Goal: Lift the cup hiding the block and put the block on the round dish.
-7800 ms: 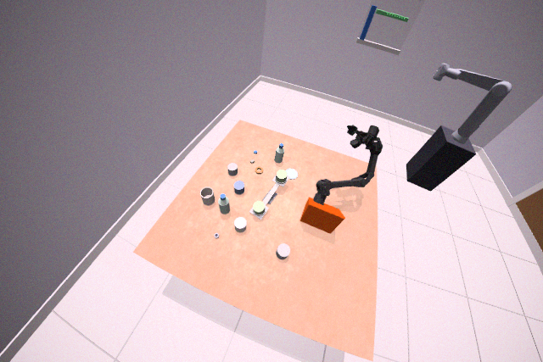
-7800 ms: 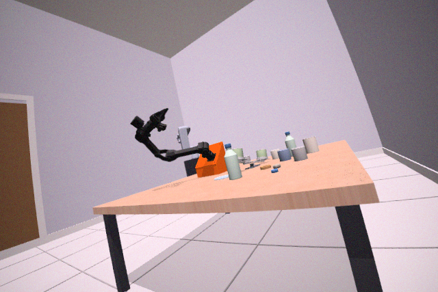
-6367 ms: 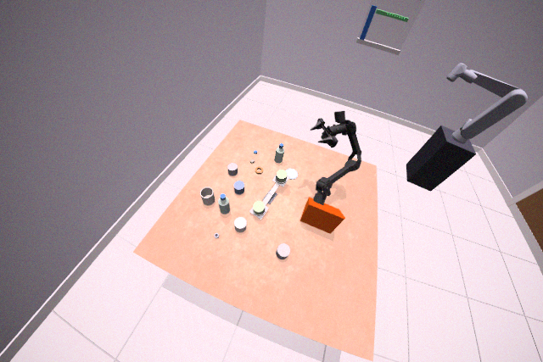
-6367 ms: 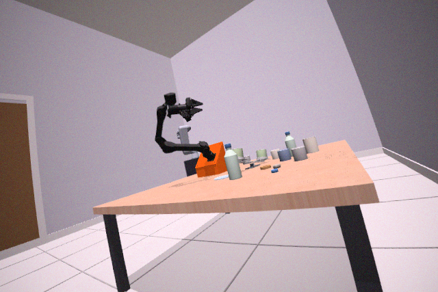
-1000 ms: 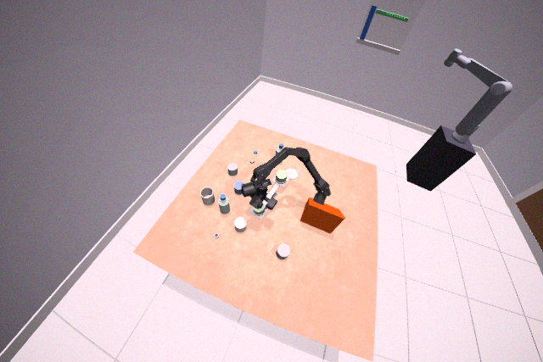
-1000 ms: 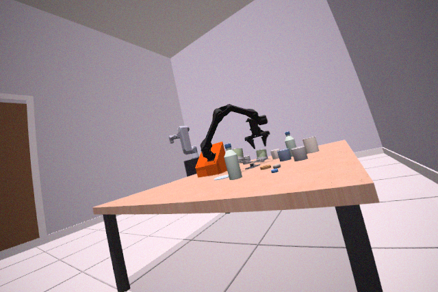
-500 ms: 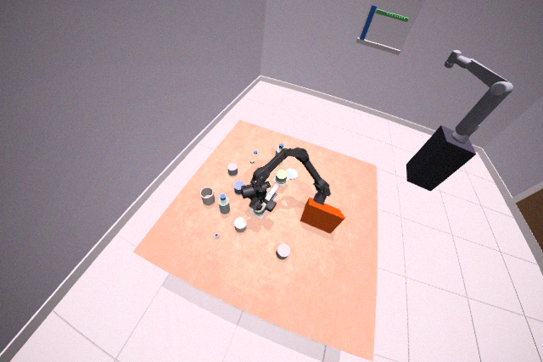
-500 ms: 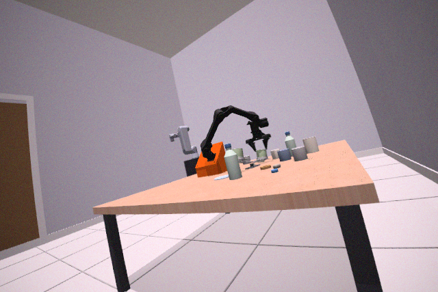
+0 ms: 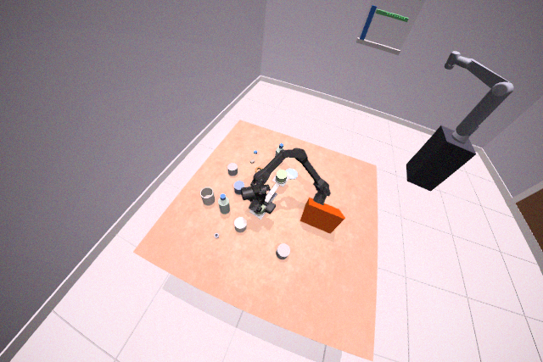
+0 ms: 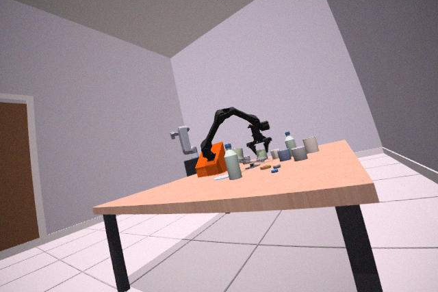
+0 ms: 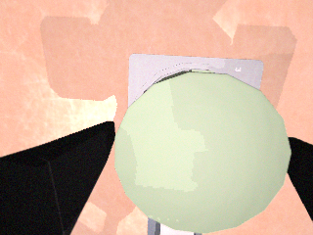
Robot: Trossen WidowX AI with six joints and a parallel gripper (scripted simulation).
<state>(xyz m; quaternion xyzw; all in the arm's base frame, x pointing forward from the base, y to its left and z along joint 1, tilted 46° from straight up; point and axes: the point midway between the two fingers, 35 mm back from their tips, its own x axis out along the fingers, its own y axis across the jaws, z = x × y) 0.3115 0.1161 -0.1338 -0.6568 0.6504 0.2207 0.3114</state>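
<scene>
My gripper tip is now 20 mm to the right of the pale green cup. Round my gripper tip: grey mug: 310 mm ahead, 80 mm to the left, 20 mm below; then blue cup: 170 mm ahead, 80 mm to the right, 30 mm below; then grey balance: 140 mm to the right, 30 mm below, 10 mm behind.
</scene>
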